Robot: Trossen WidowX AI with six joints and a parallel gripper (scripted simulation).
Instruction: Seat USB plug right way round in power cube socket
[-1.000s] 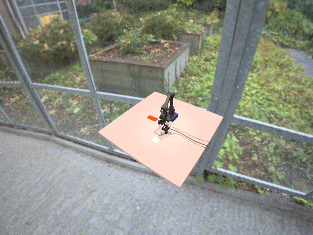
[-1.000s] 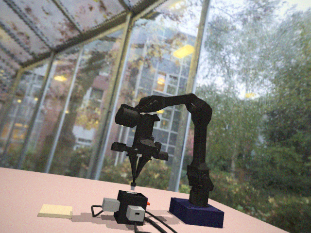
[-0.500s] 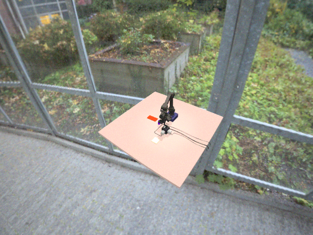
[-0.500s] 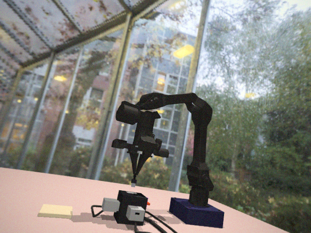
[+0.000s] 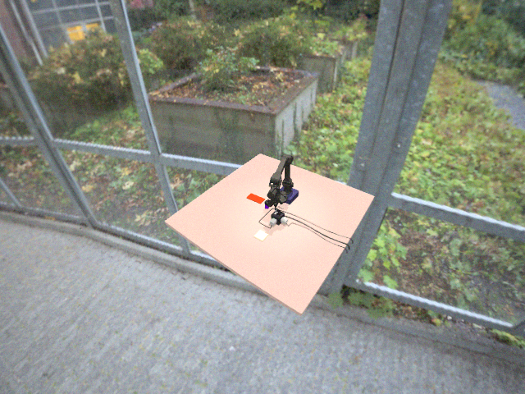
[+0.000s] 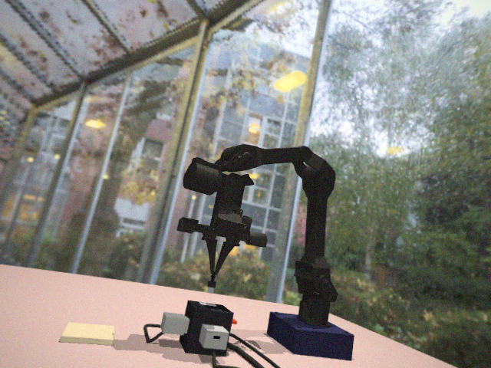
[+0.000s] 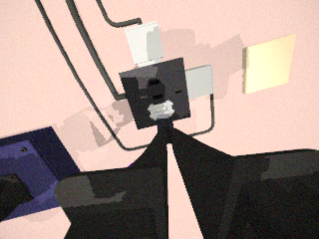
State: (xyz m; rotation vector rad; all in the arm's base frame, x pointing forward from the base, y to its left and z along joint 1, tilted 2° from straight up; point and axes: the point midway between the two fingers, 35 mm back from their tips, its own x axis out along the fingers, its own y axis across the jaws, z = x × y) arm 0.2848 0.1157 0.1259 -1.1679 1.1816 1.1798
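Now: the grey USB plug 20 mm below my gripper tip. From my gripper tip the other things lie so: purple block (160 mm to the right, 120 mm below, 70 mm behind); pale yellow pad (200 mm ahead, 130 mm below, 40 mm to the left); socket (70 mm below).
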